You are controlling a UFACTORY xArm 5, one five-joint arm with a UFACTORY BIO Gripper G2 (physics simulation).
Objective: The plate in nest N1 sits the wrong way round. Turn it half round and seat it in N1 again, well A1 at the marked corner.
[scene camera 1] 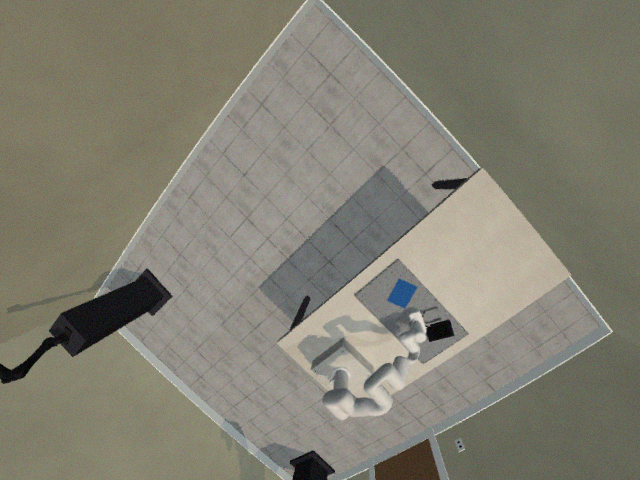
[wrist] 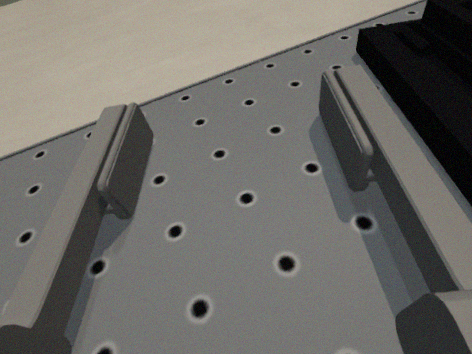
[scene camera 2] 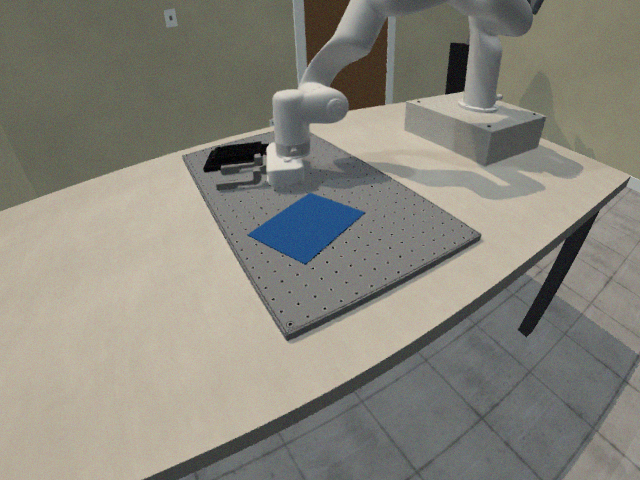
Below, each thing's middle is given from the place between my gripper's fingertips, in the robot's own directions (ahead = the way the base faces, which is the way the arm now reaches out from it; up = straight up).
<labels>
Now: the black 96-well plate (scene camera 2: 239,152) 110 mm to the right of my hand, 70 mm behind it and 10 mm above it. Round my hand: flat blue rectangle (scene camera 2: 301,231): 250 mm to the left, 110 mm behind, 10 mm below.
</labels>
